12 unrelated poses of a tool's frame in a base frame.
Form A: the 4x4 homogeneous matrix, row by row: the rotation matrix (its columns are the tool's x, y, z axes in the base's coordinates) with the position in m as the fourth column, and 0 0 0 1 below. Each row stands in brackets.
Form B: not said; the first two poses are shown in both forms.
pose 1, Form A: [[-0.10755 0.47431 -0.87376 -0.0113], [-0.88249 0.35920 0.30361 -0.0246], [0.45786 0.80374 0.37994 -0.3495], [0 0 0 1]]
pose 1, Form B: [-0.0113 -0.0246 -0.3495 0.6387 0.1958 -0.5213 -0.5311]
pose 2, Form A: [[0.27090 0.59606 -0.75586 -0.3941], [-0.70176 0.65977 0.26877 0.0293], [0.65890 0.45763 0.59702 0.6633], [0 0 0 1]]
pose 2, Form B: [-0.3941 0.0293 0.6633 0.7949 0.0594 -0.4449 -0.4082]
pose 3, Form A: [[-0.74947 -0.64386 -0.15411 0.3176], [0.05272 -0.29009 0.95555 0.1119], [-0.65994 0.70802 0.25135 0.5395], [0 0 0 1]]
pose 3, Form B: [0.3176 0.1119 0.5395 0.2301 -0.2689 0.5496 0.7568]
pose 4, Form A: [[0.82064 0.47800 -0.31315 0.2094], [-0.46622 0.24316 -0.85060 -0.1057], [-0.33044 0.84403 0.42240 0.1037], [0 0 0 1]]
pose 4, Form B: [0.2094 -0.1057 0.1037 0.7884 0.5374 0.0055 -0.2994]
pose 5, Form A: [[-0.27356 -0.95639 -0.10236 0.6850], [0.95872 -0.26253 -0.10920 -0.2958], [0.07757 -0.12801 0.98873 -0.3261], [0 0 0 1]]
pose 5, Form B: [0.6850 -0.2958 -0.3261 0.6026 -0.0078 -0.0746 0.7945]
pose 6, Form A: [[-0.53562 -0.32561 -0.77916 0.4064], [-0.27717 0.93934 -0.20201 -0.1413], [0.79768 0.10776 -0.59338 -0.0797], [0 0 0 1]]
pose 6, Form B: [0.4064 -0.1413 -0.0797 0.4501 0.1721 -0.8758 0.0269]
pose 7, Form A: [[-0.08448 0.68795 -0.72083 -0.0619], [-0.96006 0.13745 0.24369 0.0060], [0.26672 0.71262 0.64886 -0.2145], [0 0 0 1]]
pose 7, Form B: [-0.0619 0.0060 -0.2145 0.6523 0.1797 -0.3785 -0.6316]
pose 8, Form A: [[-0.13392 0.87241 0.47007 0.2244], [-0.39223 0.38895 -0.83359 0.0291], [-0.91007 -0.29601 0.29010 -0.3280], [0 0 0 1]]
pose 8, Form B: [0.2244 0.0291 -0.3280 0.6215 0.2162 0.5552 -0.5087]
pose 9, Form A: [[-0.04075 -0.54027 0.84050 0.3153], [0.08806 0.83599 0.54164 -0.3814], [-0.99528 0.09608 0.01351 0.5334], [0 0 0 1]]
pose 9, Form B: [0.3153 -0.3814 0.5334 0.6724 -0.1656 0.6825 0.2336]
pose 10, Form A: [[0.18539 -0.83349 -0.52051 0.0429], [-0.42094 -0.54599 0.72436 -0.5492], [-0.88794 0.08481 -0.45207 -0.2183], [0 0 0 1]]
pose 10, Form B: [0.0429 -0.5492 -0.2183 0.2164 -0.7388 0.4245 0.4766]
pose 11, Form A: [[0.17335 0.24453 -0.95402 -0.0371], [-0.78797 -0.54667 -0.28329 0.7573], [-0.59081 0.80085 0.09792 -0.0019], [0 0 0 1]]
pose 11, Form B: [-0.0371 0.7573 -0.0019 0.4256 0.6368 -0.2133 -0.6065]
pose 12, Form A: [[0.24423 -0.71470 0.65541 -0.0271], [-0.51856 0.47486 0.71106 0.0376], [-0.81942 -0.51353 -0.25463 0.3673], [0 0 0 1]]
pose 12, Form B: [-0.0271 0.0376 0.3673 0.6051 -0.5060 0.6094 0.0810]
